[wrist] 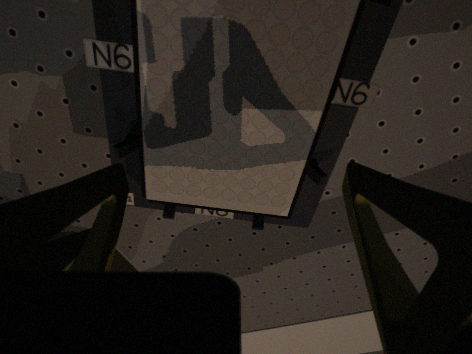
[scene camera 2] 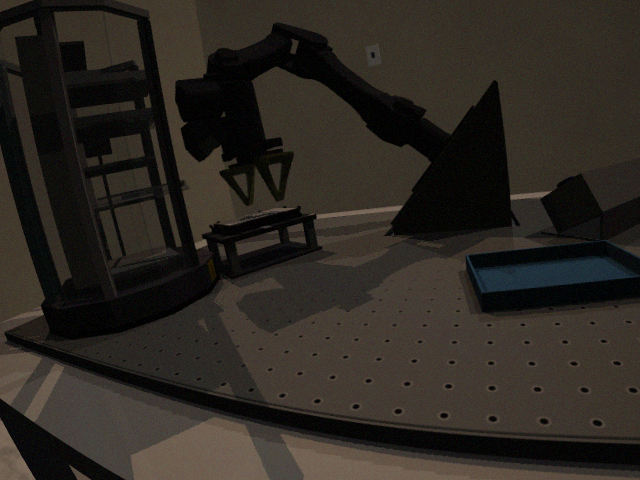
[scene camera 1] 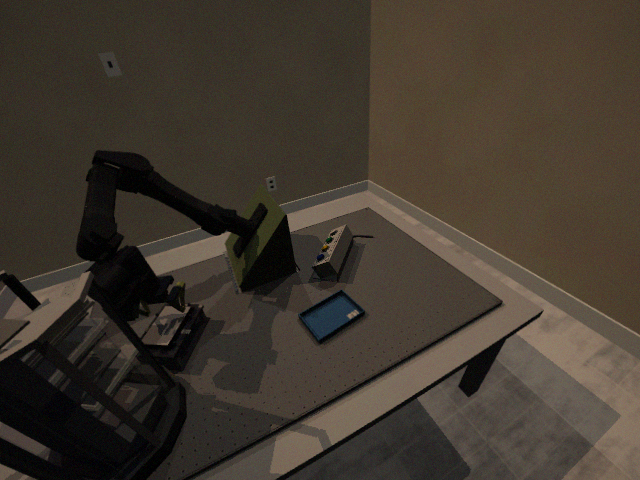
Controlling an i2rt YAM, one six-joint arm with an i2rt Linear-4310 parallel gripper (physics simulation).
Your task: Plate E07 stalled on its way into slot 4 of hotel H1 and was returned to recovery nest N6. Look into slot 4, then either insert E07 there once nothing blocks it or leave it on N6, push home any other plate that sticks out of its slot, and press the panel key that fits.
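Places are measured from the arm's base along level axes (x ahead, y down, z left), in metres.
Pixels of known places: gripper, between the fingertips: (wrist: pixel 235 175) (scene camera 2: pixel 264 203) (scene camera 1: pixel 166 312); arm's base, origin of its link: (scene camera 2: pixel 446 152) (scene camera 1: pixel 250 230).
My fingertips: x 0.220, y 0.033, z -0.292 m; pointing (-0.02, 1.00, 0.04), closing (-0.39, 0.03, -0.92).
Note:
For each thing: its top centre in the pictures, then the offset to it from my fingertips. "*": a spot on its surface instead.
- clear-topped plate, centre of its top: (wrist: pixel 231 107) (scene camera 2: pixel 255 216) (scene camera 1: pixel 166 324) dy +0.017, dx +0.022, dz -0.007 m
- recovery nest N6, a spot on its surface: (wrist: pixel 117 107) * dy +0.031, dx +0.038, dz +0.047 m
- Hotel H1, a spot on its surface: (scene camera 2: pixel 129 307) * dy +0.066, dx +0.282, dz -0.022 m
- key panel, centre of its top: (scene camera 2: pixel 608 163) (scene camera 1: pixel 333 240) dy +0.007, dx -0.061, dz +0.533 m
- blue tray, centre of its top: (scene camera 2: pixel 553 262) (scene camera 1: pixel 331 312) dy +0.074, dx +0.157, dz +0.404 m
A clear-topped plate (scene camera 1: pixel 164 330) (scene camera 2: pixel 258 219) (wrist: pixel 225 185) lies flat on recovery nest N6 (scene camera 2: pixel 311 236) (wrist: pixel 117 107); no E07 mark is readable on it. My gripper (scene camera 1: pixel 163 310) (scene camera 2: pixel 264 200) (wrist: pixel 235 175) is open and empty, its fingertips a little above the plate, one beyond each long side. Hotel H1 (scene camera 1: pixel 178 408) (scene camera 2: pixel 129 307) stands beside the nest with several plates inside. One thin plate (scene camera 2: pixel 180 184) pokes out past its front post. Slot numbers and the inside of slot 4 cannot be made out. The key panel (scene camera 1: pixel 330 266) (scene camera 2: pixel 573 206) shows blue, yellow, green and dark keys in scene camera 1.
A blue tray (scene camera 1: pixel 330 316) (scene camera 2: pixel 547 271) lies on the perforated board. A large wedge-shaped stand (scene camera 1: pixel 271 258) (scene camera 2: pixel 465 180) rises by the arm's base, between nest and panel. The hotel's posts and top stand close beside the arm's wrist.

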